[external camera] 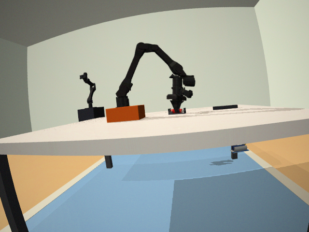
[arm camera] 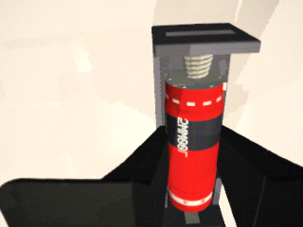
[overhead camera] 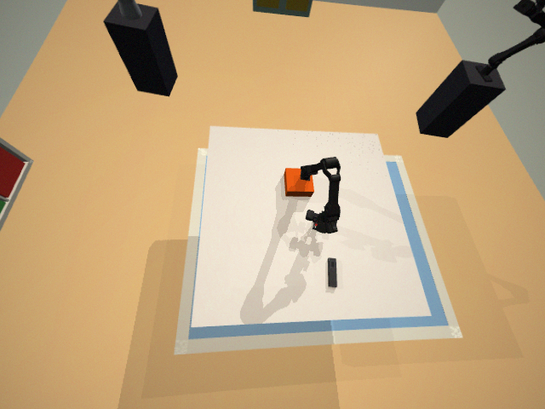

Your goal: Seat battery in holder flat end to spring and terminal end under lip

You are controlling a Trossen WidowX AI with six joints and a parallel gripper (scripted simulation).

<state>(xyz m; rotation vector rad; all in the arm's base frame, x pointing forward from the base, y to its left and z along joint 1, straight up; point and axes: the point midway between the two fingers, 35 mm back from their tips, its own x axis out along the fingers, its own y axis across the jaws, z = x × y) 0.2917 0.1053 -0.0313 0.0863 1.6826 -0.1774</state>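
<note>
Now: the small plate 3 cm ahead of my gripper tip, 1 cm to the right of it and 1 cm above it.
</note>
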